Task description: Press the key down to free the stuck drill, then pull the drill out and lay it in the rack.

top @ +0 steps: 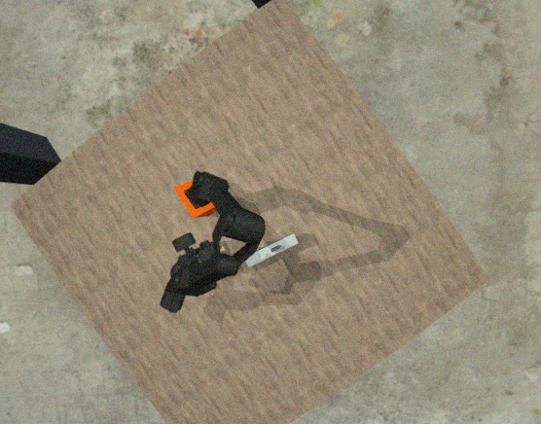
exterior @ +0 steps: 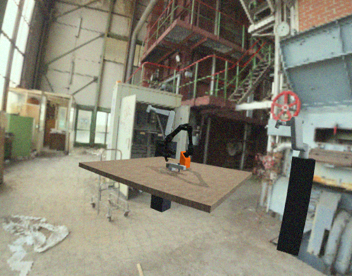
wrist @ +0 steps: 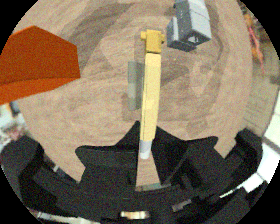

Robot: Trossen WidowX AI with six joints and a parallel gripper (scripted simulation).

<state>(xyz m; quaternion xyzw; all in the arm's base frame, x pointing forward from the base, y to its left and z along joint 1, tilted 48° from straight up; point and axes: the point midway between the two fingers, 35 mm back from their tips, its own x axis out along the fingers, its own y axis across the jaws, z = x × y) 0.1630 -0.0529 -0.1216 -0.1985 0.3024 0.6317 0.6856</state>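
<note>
The yellow drill is 4 cm to the left of my gripper tip, 3 cm above it and 1 cm ahead of it. From my gripper tip the other things lie so: grey slab: 5 cm to the left, 3 cm below, 1 cm ahead; dark key: 22 cm to the left, 11 cm ahead.
</note>
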